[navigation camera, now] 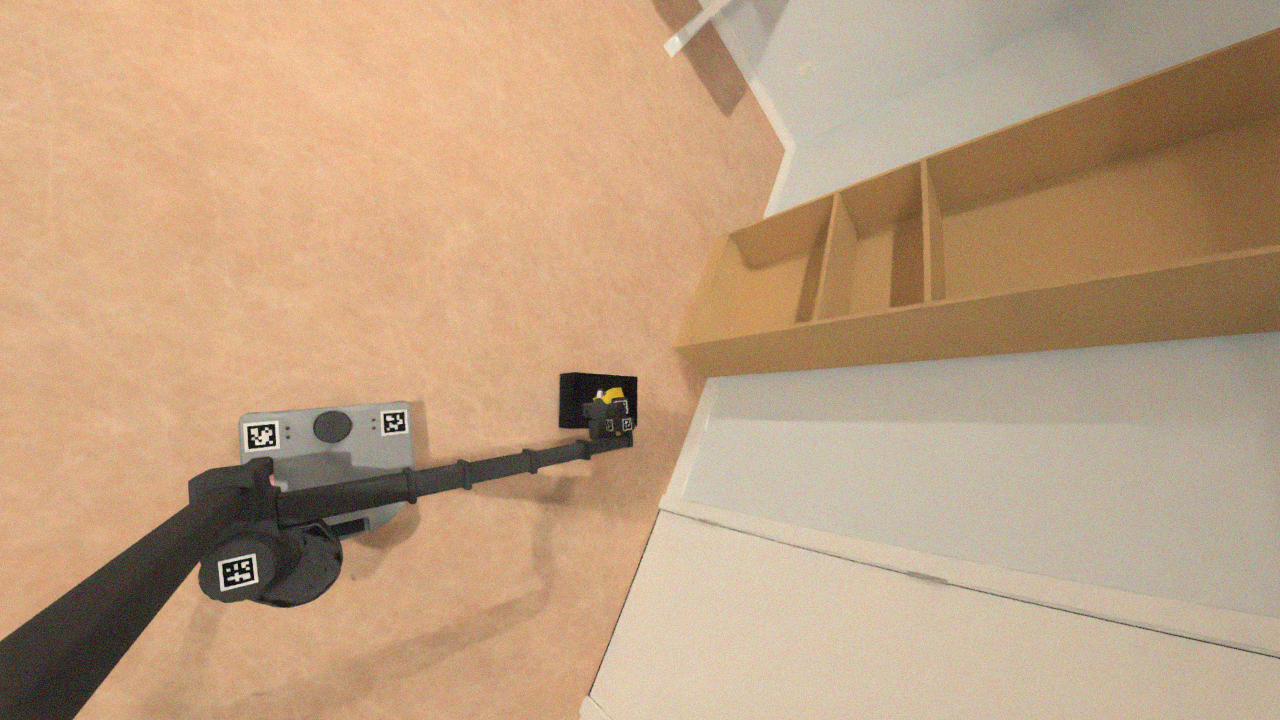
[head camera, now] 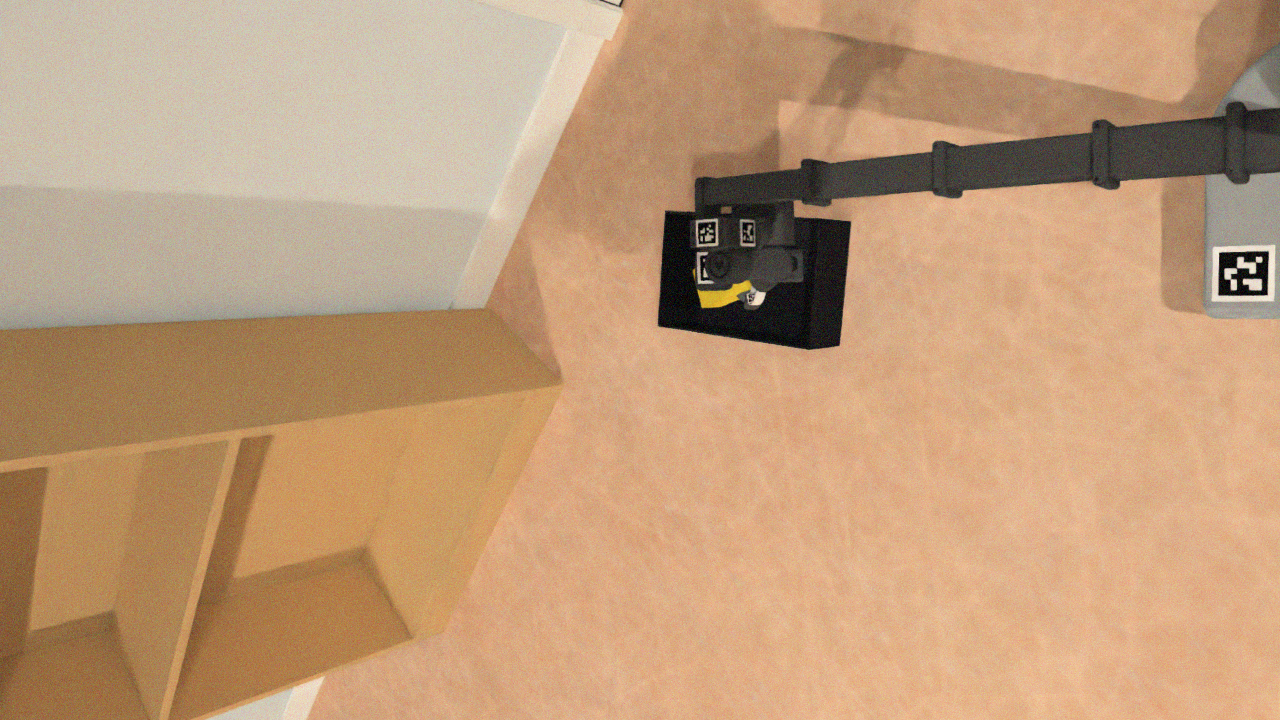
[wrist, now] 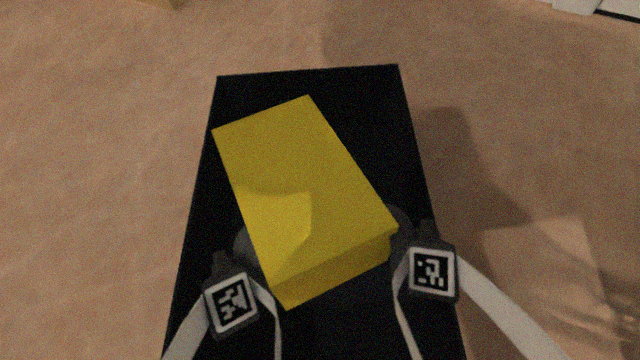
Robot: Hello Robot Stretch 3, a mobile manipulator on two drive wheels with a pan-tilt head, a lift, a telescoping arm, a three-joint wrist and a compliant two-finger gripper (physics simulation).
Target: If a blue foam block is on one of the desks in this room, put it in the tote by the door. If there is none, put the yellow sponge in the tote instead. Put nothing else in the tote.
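The yellow sponge (head camera: 720, 294) (navigation camera: 614, 394) (wrist: 300, 185) is a flat block, turned at an angle between the fingertips. My gripper (wrist: 322, 240) is shut on it, with one fingertip at each long side near its close end. The black tote (head camera: 825, 286) (navigation camera: 572, 400) (wrist: 370, 80) stands on the floor. In the wrist view the sponge's whole outline lies over the tote, closer to its left side at the far end. How high the sponge is above the tote floor is hard to tell. Part of the tote is hidden by the gripper and sponge. A blue foam block does not show.
A wooden shelf unit (head camera: 268, 380) (navigation camera: 895, 335) stands near the tote. A pale wall (head camera: 268, 259) (navigation camera: 948, 447) and a white door (navigation camera: 895, 635) are beyond the tote. My grey base (head camera: 1239, 210) (navigation camera: 371, 447) is on the tote's other side, with the long arm (head camera: 1020, 161) (navigation camera: 496, 465) extended.
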